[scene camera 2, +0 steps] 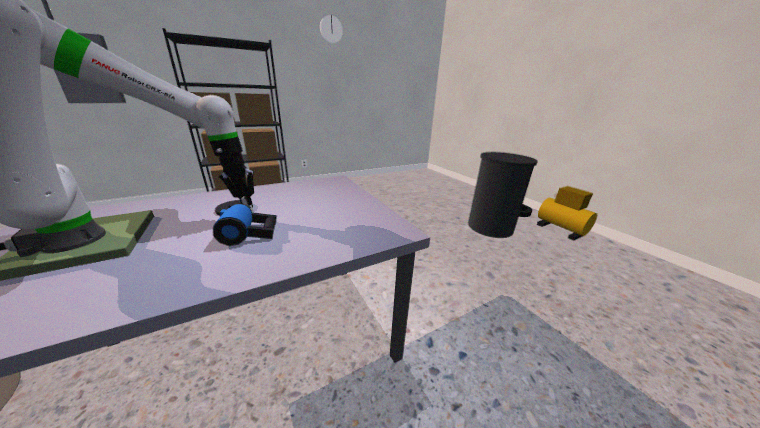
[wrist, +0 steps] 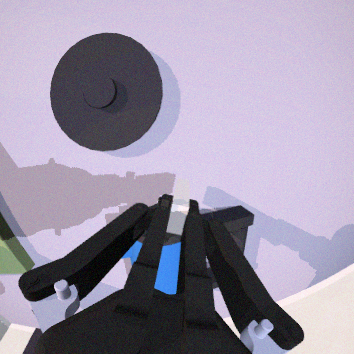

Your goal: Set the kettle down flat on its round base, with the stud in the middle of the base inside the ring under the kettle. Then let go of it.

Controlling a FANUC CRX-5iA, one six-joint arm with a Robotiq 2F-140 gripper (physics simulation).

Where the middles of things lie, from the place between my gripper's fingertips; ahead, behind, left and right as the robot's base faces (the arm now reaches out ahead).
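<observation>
There is the round dark base [wrist: 105, 92], 150 mm to the left of my hand, 40 mm behind it and 20 mm below it. The blue kettle [scene camera 2: 234, 225] stands 20 mm above my hand, 100 mm to the right of it and 30 mm behind it. Going by their middles, the kettle is the nearest to my hand of the things named here.
</observation>
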